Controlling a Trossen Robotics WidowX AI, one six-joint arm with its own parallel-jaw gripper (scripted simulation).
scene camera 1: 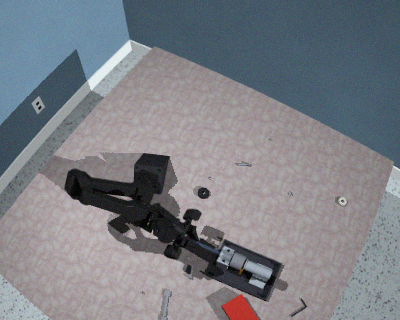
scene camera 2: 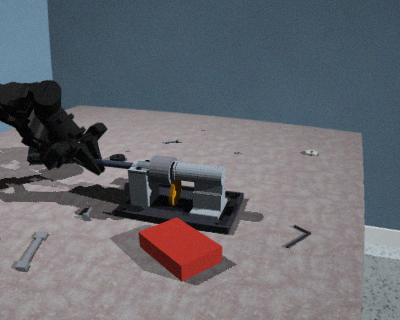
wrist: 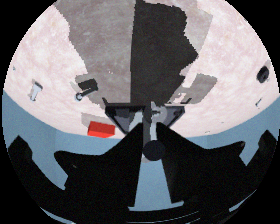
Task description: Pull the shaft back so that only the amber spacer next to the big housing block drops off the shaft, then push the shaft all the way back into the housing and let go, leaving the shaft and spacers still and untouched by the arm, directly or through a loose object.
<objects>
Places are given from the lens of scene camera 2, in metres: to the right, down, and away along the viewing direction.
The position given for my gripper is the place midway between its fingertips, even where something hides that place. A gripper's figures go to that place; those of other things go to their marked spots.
my gripper [scene camera 2: 101,172]: -0.21, 0.03, 0.77
red block [scene camera 2: 182,250]: -0.03, 0.14, 0.55
</objects>
